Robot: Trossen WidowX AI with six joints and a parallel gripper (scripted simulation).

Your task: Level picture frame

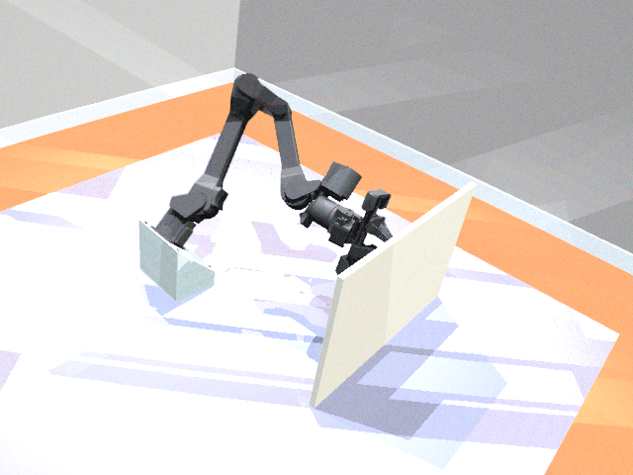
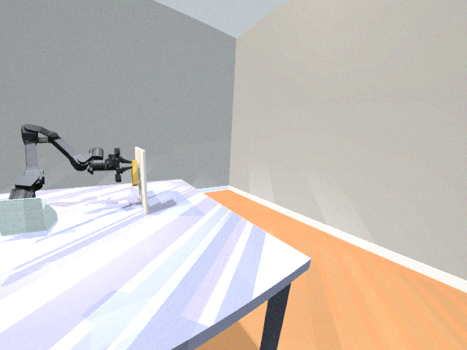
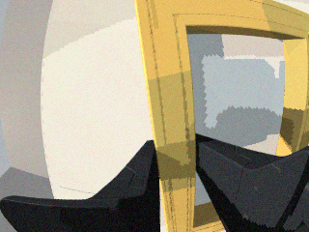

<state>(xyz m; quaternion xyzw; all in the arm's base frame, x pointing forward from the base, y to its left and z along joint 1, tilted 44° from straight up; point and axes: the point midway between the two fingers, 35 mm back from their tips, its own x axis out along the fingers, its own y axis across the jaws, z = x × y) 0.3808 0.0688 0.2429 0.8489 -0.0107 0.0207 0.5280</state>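
Right now the picture frame is 5 cm below my gripper tip and 1 cm to the right of it. The rest, counted from my gripper tip: cream wall panel (6 cm below, 2 cm ahead, 1 cm to the right).
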